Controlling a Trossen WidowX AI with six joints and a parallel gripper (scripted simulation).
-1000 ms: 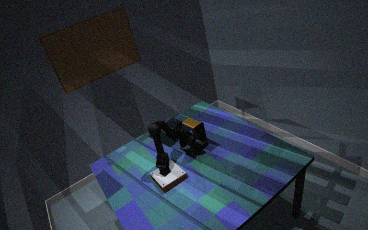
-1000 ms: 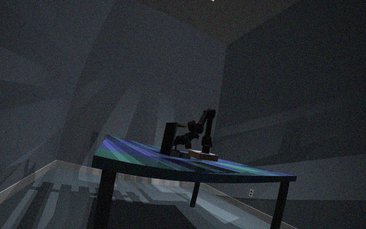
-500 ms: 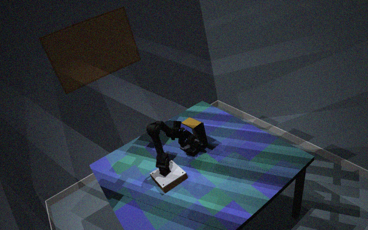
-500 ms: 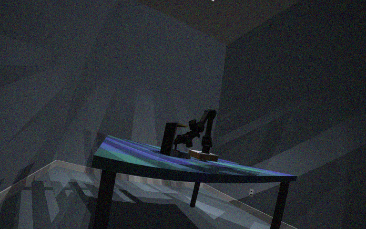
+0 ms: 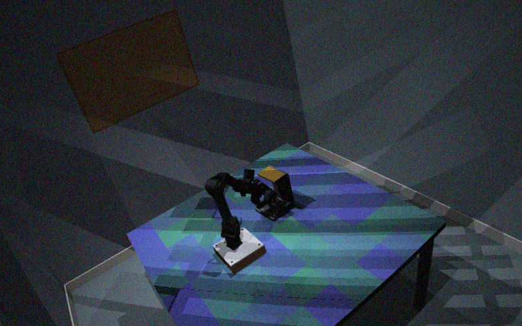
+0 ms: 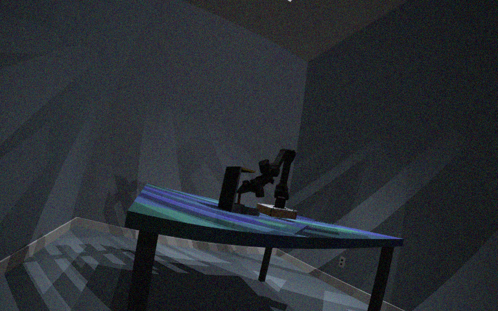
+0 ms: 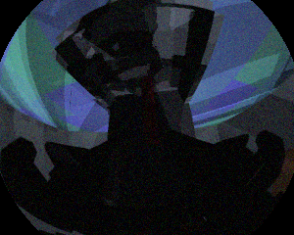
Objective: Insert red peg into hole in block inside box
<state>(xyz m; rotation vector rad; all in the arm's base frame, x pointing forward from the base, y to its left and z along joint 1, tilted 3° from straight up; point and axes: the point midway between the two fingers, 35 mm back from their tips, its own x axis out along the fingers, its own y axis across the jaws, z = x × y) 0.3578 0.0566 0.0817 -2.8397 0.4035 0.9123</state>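
My gripper tip is now 10 mm past the red peg and 30 mm above it. The rest, counted from my gripper tip: orange roof (10 mm ahead, 10 mm to the right, 120 mm above).
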